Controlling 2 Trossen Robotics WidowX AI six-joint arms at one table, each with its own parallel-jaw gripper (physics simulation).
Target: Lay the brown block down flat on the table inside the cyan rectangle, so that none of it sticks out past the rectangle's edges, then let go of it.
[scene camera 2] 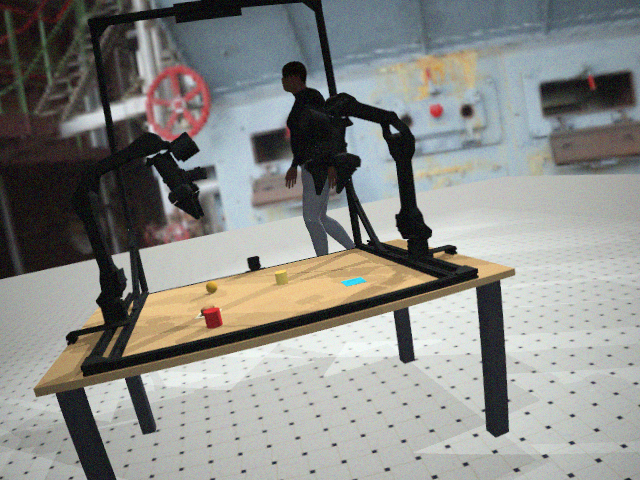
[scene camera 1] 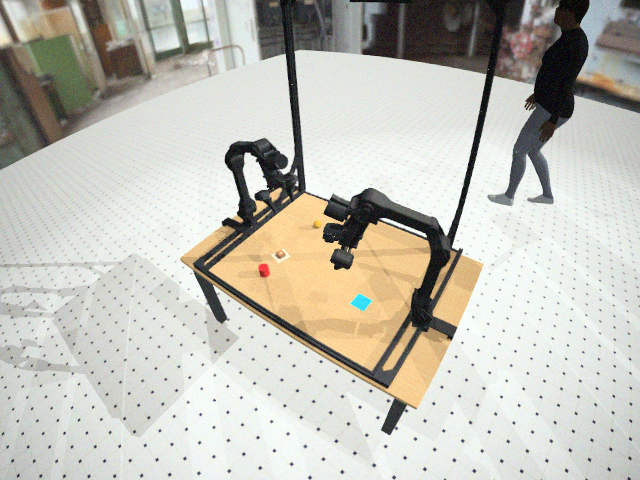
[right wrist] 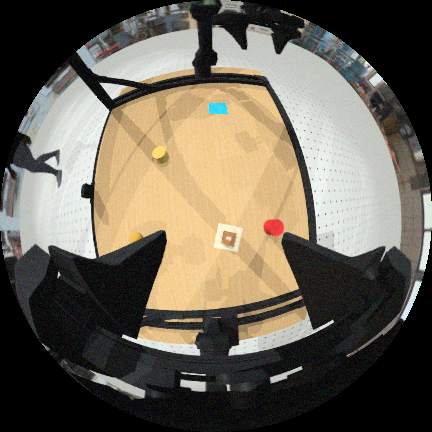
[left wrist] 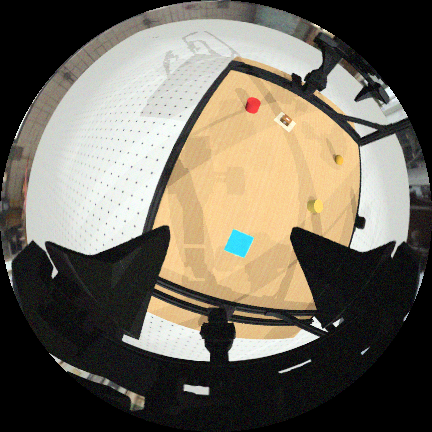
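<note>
The small brown block sits on a cream square, with a light spot on top. In scene camera 2 the red cylinder mostly hides it. The cyan rectangle is bare and lies toward the left arm's base. My right gripper is open and empty, high above the table; in its wrist view the block shows between the fingertips, far below. My left gripper is open and empty, high above the table.
The red cylinder stands near the block. A yellow cylinder and an orange-yellow ball are toward the far side. Black rails border the table.
</note>
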